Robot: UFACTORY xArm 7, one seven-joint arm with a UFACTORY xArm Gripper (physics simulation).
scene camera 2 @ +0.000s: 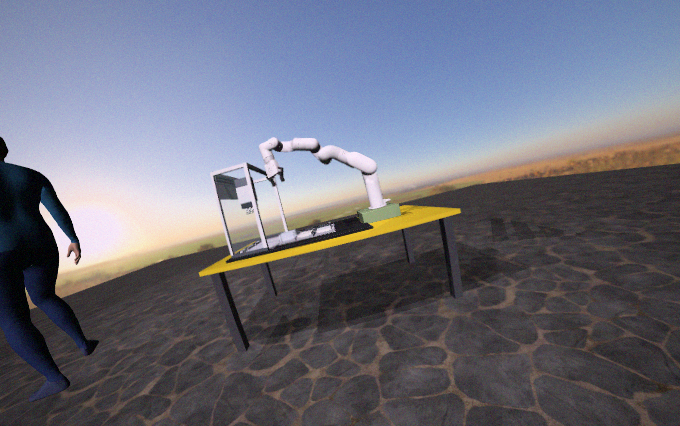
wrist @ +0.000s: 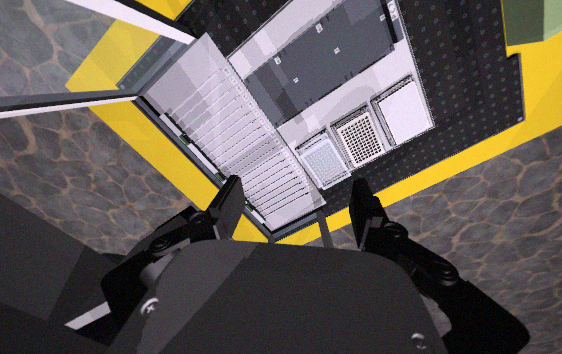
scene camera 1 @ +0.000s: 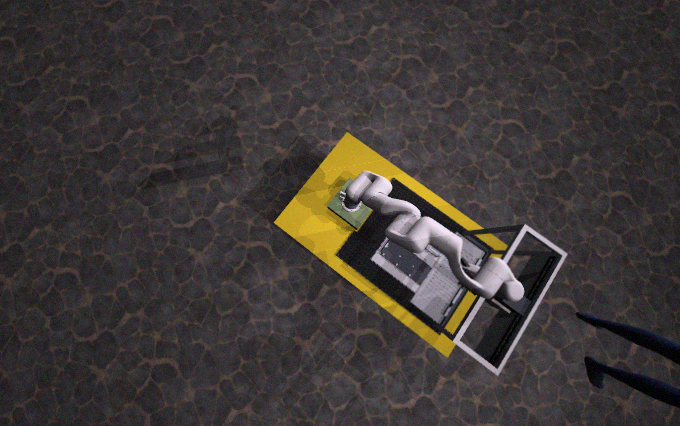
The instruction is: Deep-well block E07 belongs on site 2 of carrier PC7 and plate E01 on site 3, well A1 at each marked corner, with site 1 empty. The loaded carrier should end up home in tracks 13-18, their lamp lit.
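Places are measured from the arm's base along level axes (x left, y down, z back), in centimetres.
Where they show: gripper, fingertip midpoint: (scene camera 2: 278, 184) (wrist: 295, 191); arm's base, origin of the base link: (scene camera 2: 377, 207) (scene camera 1: 351, 202).
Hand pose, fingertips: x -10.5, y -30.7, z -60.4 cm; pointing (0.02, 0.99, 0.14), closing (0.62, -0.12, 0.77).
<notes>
Each offset is from my fingertips to the centre of the thing. Level surfaces: height alone.
My gripper (scene camera 2: 277, 179) (wrist: 295, 191) is open and empty, high above the deck beside the glazed frame; the arm hides it in scene camera 1. The dark grey carrier {dx -3.7, dy +35.4, dz +12.0 cm} (scene camera 1: 406, 263) (wrist: 310, 55) lies flat on a pale panel beside the numbered tracks (wrist: 225, 145), with no labware on it. In the wrist view, three pieces of labware stand in a row beside the carrier: a pale translucent plate {dx +15.8, dy +33.7, dz -0.4 cm} (wrist: 325, 160) nearest the tracks, a cream one with dark square wells {dx +17.4, dy +35.0, dz +10.2 cm} (wrist: 360, 140) in the middle, and a plain white one {dx +18.5, dy +35.0, dz +21.3 cm} (wrist: 406, 111). Their labels and the lamp states cannot be read.
A white-edged glazed frame (scene camera 1: 532, 313) (scene camera 2: 255, 205) rises at the track end of the yellow table {dy +38.2 cm} (scene camera 1: 346, 150) (scene camera 2: 426, 214) (wrist: 545, 80). The arm stands on a green base (scene camera 1: 357, 219) (scene camera 2: 383, 214) (wrist: 522, 22). A person (scene camera 2: 30, 210) is near the frame end.
</notes>
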